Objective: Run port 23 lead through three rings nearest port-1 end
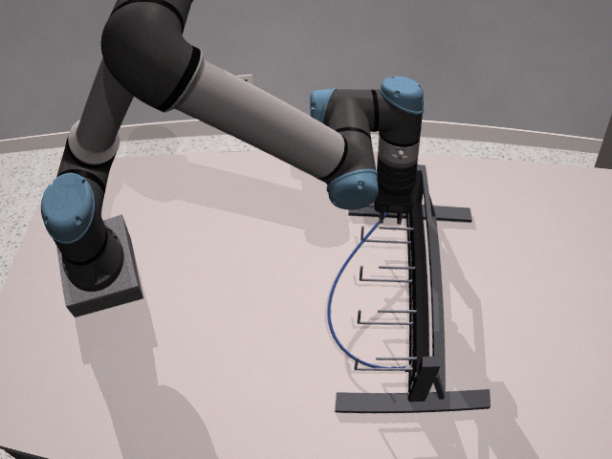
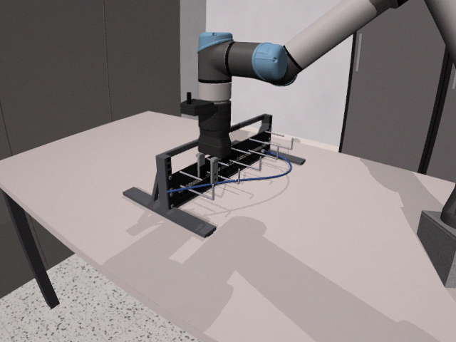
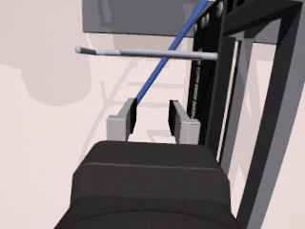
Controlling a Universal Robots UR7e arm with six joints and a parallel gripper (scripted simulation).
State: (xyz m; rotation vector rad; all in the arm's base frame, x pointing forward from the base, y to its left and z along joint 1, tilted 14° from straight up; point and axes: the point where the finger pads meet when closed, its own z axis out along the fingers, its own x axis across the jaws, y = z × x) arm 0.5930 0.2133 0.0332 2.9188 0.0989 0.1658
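Now: the rack 150 mm to the right of my hand, 70 mm ahead of it and 20 mm below it.
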